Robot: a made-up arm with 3 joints. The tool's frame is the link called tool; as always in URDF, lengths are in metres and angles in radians. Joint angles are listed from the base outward.
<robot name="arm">
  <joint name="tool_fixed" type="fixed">
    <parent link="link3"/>
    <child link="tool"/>
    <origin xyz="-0.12 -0.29 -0.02" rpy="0 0 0"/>
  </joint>
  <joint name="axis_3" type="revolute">
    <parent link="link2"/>
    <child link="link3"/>
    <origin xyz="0.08 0.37 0.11" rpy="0 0 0"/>
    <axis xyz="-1 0 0"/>
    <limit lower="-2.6" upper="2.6"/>
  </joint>
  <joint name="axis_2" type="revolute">
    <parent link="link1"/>
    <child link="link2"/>
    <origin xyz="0.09 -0.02 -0.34" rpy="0 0 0"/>
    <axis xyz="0 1 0"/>
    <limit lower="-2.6" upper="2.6"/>
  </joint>
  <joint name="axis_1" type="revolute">
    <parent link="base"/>
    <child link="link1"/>
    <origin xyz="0 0 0.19" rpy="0 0 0"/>
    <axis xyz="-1 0 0"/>
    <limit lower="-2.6" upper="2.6"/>
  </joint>
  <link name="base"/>
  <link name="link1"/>
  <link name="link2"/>
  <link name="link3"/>
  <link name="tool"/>
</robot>
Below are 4 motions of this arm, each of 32 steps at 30 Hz.
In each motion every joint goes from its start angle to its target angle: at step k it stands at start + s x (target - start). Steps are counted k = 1, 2, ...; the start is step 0. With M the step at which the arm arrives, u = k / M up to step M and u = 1 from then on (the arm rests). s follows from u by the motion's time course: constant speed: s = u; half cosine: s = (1 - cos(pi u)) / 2; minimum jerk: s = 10 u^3 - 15 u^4 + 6 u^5.
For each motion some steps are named. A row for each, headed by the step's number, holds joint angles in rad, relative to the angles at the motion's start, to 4 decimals.
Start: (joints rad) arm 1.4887 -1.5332 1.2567
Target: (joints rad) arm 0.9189 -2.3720 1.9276
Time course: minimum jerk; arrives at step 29
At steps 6, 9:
6: -0.0361 -0.0531 0.0425
9: -0.1009 -0.1485 0.1188

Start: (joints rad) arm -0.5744 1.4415 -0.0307
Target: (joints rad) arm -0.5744 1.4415 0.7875
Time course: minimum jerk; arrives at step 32
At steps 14, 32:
14: 0.0000 0.0000 0.3142
32: 0.0000 0.0000 0.8182

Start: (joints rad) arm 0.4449 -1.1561 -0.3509
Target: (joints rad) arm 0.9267 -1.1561 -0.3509
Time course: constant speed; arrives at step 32
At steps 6, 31, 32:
6: 0.0903 0.0000 0.0000
31: 0.4667 0.0000 0.0000
32: 0.4818 0.0000 0.0000

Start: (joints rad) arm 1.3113 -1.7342 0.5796
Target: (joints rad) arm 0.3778 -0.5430 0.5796
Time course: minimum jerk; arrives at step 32
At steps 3, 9, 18, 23, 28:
3: -0.0067 0.0085 0.0000
9: -0.1299 0.1658 0.0000
18: -0.5750 0.7337 0.0000
23: -0.8036 1.0254 0.0000
28: -0.9185 1.1721 0.0000

